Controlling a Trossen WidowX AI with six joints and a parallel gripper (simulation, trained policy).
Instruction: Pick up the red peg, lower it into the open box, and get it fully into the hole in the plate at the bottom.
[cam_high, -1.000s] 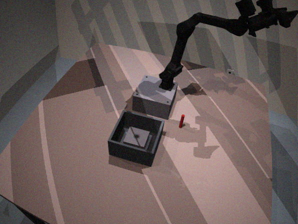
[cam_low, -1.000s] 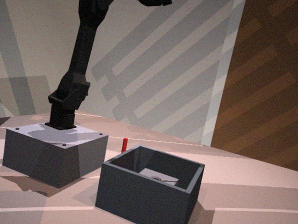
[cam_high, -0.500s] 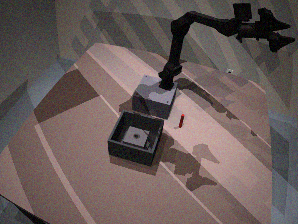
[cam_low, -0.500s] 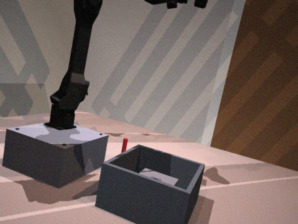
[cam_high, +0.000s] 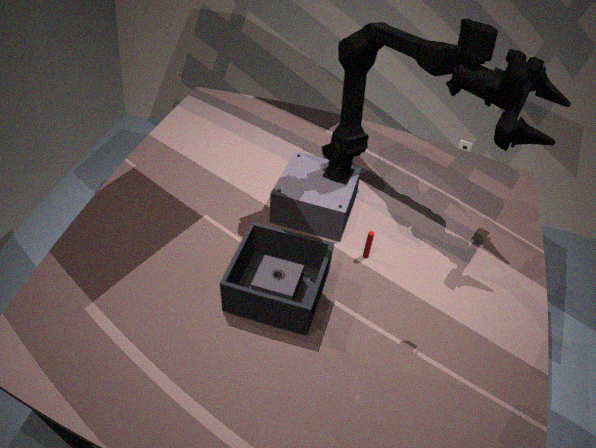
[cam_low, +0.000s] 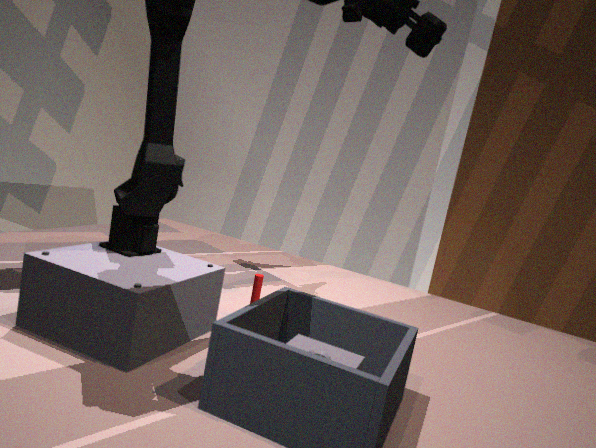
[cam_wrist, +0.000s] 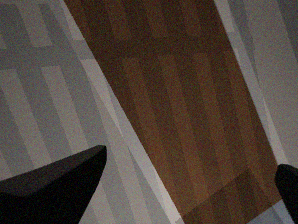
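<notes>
Right now my gripper tip is 80 mm past the red peg, 300 mm to the left of it and 510 mm above it. The rest, counted from my gripper tip: plate (110 mm ahead, 440 mm to the right, 510 mm below); dark box (110 mm ahead, 440 mm to the right, 530 mm below).
</notes>
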